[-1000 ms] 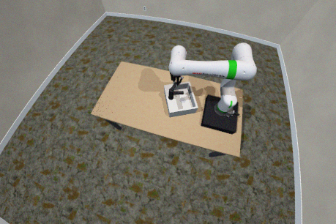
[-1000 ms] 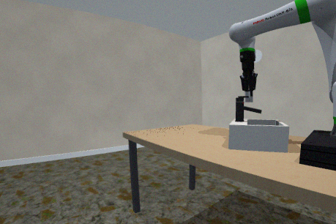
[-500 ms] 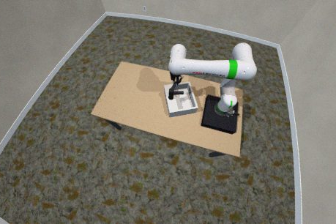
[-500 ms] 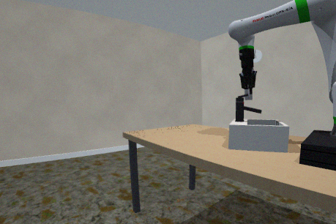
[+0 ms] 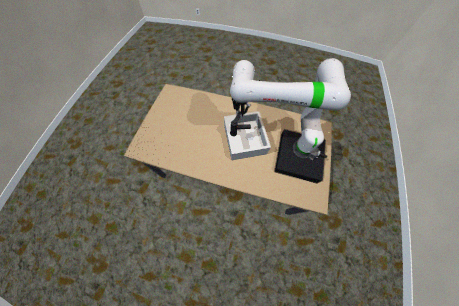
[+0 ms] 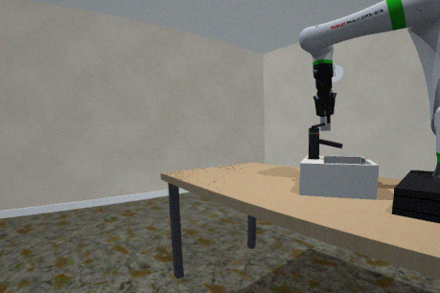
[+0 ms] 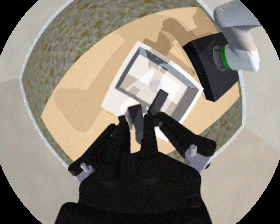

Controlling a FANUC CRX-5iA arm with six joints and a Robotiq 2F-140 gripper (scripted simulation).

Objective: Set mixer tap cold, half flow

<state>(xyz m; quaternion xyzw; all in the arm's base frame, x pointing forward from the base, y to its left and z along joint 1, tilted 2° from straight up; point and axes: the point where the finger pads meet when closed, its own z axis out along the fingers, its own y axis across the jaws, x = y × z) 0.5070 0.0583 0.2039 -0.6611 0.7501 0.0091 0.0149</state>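
Right now the lever is 30 mm to the left of my hand and 10 mm below it. Round my hand: black mixer tap: 50 mm to the left, 60 mm below; then white basin: 80 mm behind, 250 mm below.
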